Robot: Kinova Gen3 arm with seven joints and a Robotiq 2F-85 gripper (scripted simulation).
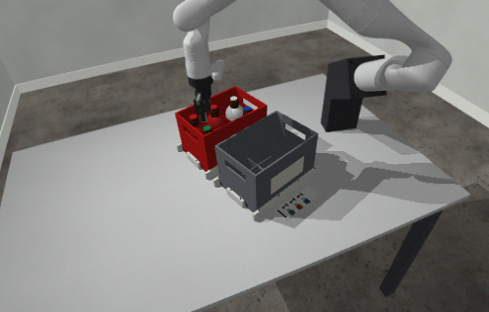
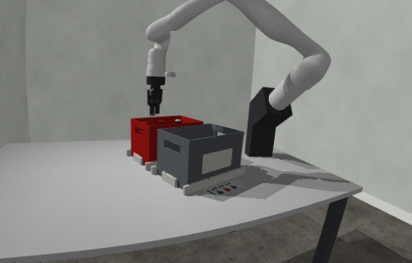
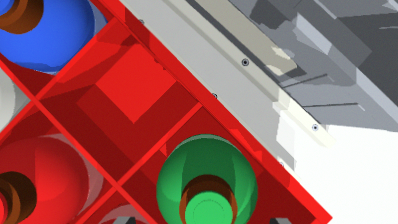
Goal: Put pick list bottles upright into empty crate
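The green-label bottle is 140 mm below my hand. Round my hand: red crate 140 mm below, 70 mm to the right, 70 mm behind; then blue-label bottle 160 mm behind, 140 mm below, 50 mm to the right; then white-label bottle 140 mm to the right, 140 mm below, 140 mm behind.
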